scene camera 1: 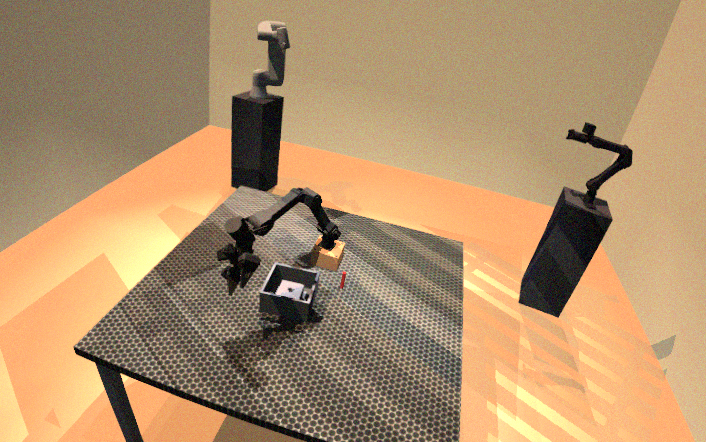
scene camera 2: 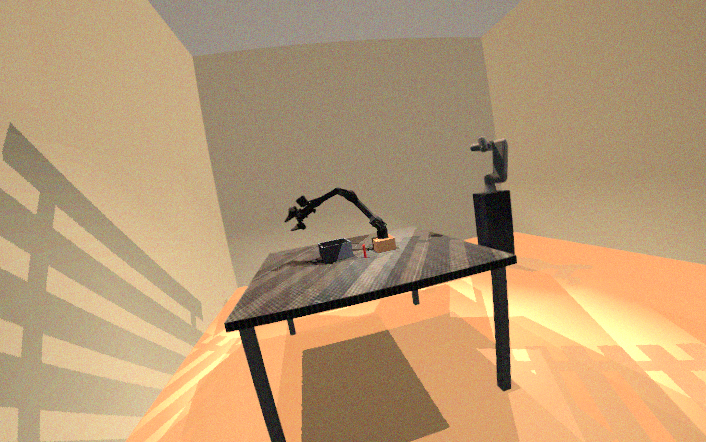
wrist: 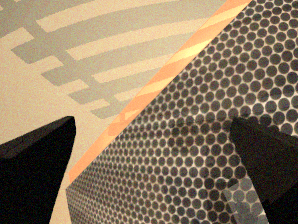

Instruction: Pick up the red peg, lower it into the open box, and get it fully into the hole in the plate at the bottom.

Labels:
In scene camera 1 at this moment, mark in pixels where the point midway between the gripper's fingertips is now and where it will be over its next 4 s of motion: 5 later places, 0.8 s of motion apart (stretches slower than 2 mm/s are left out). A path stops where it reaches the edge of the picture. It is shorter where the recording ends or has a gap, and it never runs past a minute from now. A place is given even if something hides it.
My gripper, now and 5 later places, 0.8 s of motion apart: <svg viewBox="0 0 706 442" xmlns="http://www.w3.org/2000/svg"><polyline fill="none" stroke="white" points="235,291 329,285 348,264 342,279 339,283 334,275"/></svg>

